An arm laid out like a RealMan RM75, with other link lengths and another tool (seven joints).
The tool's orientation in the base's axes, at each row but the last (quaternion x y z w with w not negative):
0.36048, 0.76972, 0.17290, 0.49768
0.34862, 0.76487, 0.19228, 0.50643
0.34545, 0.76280, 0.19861, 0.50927
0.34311, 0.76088, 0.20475, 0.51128
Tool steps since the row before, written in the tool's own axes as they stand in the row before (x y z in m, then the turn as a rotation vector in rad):
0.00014, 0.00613, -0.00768, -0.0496, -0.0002, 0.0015
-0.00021, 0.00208, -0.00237, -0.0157, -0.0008, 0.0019
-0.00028, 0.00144, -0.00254, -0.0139, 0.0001, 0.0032
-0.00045, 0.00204, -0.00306, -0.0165, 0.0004, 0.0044
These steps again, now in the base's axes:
-0.00453, 0.00498, 0.00716, 0.0134, -0.0363, 0.0310
-0.00140, 0.00141, 0.00246, 0.0053, -0.0121, 0.0088
-0.00179, 0.00090, 0.00214, 0.0063, -0.0102, 0.0077
-0.00206, 0.00118, 0.00284, 0.0082, -0.0120, 0.0091

